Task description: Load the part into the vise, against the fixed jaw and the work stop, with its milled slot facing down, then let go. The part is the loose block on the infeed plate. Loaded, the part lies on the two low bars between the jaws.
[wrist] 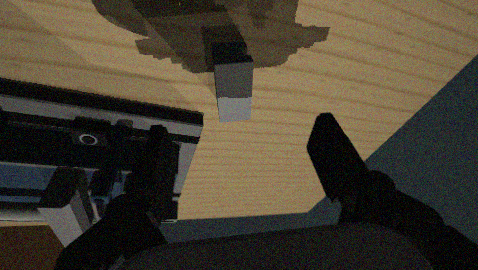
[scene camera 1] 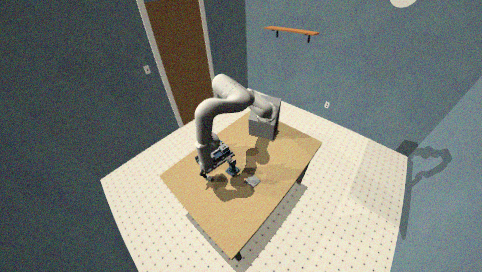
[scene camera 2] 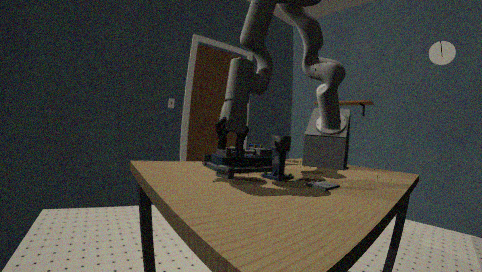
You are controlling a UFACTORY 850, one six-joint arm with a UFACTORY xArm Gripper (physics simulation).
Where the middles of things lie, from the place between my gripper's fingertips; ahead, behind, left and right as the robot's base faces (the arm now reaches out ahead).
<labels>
I see the part (wrist: 233, 69) 8 cm below my hand, 1 cm to the right of it and 1 cm ahead of it.
</labels>
